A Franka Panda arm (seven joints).
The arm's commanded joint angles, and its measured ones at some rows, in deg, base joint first. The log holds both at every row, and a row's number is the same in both.
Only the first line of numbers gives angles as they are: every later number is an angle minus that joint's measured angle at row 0.
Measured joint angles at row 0:
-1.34, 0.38, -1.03, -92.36, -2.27, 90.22, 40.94
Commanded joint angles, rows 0 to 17:
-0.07, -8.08, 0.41, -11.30, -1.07, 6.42, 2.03
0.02, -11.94, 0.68, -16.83, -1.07, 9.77, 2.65
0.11, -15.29, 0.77, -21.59, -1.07, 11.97, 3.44
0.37, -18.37, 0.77, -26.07, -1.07, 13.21, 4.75
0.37, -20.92, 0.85, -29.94, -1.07, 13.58, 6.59
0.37, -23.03, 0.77, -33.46, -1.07, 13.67, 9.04
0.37, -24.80, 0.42, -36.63, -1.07, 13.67, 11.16
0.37, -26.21, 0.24, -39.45, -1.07, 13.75, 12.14
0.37, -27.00, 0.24, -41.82, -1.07, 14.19, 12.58
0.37, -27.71, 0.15, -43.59, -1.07, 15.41, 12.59
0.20, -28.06, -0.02, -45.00, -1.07, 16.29, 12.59
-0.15, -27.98, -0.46, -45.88, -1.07, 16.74, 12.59
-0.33, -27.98, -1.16, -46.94, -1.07, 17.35, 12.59
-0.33, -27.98, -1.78, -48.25, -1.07, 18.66, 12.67
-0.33, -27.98, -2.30, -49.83, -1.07, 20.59, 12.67
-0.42, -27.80, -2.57, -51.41, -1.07, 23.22, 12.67
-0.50, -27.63, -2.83, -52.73, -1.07, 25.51, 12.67
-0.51, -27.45, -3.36, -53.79, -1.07, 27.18, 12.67
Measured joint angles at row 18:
-0.32, -27.10, -2.60, -49.66, -0.03, 21.39, 11.63
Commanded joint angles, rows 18 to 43:
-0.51, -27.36, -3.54, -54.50, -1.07, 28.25, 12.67
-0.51, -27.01, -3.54, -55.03, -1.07, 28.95, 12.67
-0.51, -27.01, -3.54, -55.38, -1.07, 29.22, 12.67
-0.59, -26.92, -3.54, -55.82, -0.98, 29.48, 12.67
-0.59, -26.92, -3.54, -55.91, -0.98, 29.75, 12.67
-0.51, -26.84, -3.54, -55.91, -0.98, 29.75, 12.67
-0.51, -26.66, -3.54, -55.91, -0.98, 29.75, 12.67
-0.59, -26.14, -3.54, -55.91, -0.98, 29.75, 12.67
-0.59, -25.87, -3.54, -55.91, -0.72, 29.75, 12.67
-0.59, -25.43, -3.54, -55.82, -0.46, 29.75, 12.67
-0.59, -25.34, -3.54, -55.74, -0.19, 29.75, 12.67
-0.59, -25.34, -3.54, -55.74, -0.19, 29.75, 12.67
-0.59, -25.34, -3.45, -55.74, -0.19, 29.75, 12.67
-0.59, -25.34, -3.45, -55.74, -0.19, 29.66, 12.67
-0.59, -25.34, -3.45, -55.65, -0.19, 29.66, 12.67
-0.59, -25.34, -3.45, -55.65, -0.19, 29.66, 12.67
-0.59, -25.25, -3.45, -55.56, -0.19, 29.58, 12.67
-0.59, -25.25, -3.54, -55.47, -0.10, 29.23, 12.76
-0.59, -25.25, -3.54, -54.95, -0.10, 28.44, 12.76
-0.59, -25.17, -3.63, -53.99, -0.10, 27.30, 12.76
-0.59, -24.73, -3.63, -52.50, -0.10, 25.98, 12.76
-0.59, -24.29, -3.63, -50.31, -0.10, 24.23, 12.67
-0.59, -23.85, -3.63, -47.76, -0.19, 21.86, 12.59
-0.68, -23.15, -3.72, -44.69, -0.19, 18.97, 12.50
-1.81, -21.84, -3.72, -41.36, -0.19, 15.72, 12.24
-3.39, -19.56, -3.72, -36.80, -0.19, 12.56, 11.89
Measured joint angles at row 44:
-0.65, -25.22, -3.83, -48.79, 0.08, 21.76, 11.68
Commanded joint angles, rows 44 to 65:
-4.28, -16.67, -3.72, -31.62, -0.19, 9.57, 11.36
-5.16, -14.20, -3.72, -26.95, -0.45, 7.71, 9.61
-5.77, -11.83, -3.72, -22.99, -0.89, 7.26, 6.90
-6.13, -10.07, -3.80, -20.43, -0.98, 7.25, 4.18
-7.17, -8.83, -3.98, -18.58, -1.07, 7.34, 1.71
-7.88, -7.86, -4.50, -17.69, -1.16, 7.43, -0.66
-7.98, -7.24, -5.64, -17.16, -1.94, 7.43, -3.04
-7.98, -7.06, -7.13, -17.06, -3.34, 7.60, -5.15
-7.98, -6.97, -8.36, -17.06, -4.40, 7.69, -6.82
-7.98, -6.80, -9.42, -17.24, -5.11, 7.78, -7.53
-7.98, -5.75, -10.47, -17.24, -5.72, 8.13, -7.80
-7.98, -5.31, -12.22, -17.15, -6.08, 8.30, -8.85
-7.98, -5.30, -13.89, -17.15, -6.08, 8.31, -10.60
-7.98, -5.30, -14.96, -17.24, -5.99, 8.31, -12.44
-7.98, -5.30, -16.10, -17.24, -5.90, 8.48, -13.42
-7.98, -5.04, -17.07, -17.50, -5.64, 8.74, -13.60
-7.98, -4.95, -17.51, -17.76, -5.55, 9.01, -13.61
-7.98, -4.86, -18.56, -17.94, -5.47, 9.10, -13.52
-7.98, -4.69, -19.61, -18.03, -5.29, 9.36, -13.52
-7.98, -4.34, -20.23, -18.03, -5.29, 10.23, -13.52
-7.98, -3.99, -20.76, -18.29, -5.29, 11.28, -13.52
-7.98, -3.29, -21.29, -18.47, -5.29, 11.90, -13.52
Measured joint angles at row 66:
-8.07, -5.02, -19.89, -18.60, -5.12, 9.96, -13.00
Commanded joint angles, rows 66 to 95:
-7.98, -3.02, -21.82, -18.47, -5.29, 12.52, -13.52
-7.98, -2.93, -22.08, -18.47, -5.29, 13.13, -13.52
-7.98, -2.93, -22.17, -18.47, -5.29, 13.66, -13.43
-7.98, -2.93, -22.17, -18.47, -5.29, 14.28, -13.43
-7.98, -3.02, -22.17, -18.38, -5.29, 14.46, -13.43
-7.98, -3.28, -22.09, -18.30, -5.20, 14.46, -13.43
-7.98, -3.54, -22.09, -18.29, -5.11, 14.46, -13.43
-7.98, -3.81, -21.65, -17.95, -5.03, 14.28, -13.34
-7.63, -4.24, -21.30, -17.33, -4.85, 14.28, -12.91
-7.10, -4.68, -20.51, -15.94, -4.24, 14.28, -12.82
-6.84, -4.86, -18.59, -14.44, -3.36, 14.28, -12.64
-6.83, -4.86, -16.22, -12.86, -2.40, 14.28, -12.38
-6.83, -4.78, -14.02, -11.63, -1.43, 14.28, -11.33
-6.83, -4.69, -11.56, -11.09, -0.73, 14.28, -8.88
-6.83, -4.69, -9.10, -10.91, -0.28, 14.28, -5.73
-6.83, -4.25, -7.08, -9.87, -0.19, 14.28, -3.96
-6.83, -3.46, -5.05, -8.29, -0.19, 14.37, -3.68
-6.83, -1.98, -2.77, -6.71, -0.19, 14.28, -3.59
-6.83, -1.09, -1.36, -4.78, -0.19, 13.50, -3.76
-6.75, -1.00, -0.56, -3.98, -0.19, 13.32, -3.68
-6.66, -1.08, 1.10, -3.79, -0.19, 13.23, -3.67
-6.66, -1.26, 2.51, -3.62, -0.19, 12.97, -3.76
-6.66, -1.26, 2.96, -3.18, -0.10, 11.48, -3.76
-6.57, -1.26, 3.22, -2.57, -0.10, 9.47, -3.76
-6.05, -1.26, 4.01, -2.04, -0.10, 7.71, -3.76
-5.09, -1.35, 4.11, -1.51, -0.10, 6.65, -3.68
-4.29, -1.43, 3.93, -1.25, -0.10, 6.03, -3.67
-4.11, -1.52, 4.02, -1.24, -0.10, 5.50, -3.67
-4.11, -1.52, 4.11, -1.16, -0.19, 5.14, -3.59
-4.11, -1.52, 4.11, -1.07, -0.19, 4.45, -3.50
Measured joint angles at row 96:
-4.25, -1.97, 3.86, -2.66, -0.67, 7.20, -3.47
